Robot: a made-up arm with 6 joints.
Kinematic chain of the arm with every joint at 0, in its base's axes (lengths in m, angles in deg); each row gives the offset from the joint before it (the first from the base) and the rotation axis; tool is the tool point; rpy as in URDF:
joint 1: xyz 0 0 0.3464 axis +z
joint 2: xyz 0 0 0 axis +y
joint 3: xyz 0.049 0 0.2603 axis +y
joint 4: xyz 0.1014 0 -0.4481 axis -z
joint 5: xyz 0 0 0 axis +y
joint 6: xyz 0.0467 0 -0.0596 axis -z
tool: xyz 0 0 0 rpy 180 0 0
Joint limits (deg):
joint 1: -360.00..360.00
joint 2: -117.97..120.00
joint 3: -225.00..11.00
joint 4: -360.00..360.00
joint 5: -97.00..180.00
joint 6: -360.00..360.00
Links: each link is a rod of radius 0.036 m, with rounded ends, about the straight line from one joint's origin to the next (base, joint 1, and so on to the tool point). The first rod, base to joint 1, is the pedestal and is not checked.
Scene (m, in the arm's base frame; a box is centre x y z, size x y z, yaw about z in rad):
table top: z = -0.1
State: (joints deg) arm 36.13 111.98 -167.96 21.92 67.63 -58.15
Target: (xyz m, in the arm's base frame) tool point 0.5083 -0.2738 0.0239
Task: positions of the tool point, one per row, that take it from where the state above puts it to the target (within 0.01 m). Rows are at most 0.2 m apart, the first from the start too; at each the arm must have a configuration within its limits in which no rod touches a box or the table.
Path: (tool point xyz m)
1: 0.6182 0.2790 -0.0289
2: 0.6501 0.1290 -0.0233
3: 0.6400 -0.0212 -0.0122
4: 0.5906 -0.1591 0.0038
5: 0.5083 -0.2738 0.0239

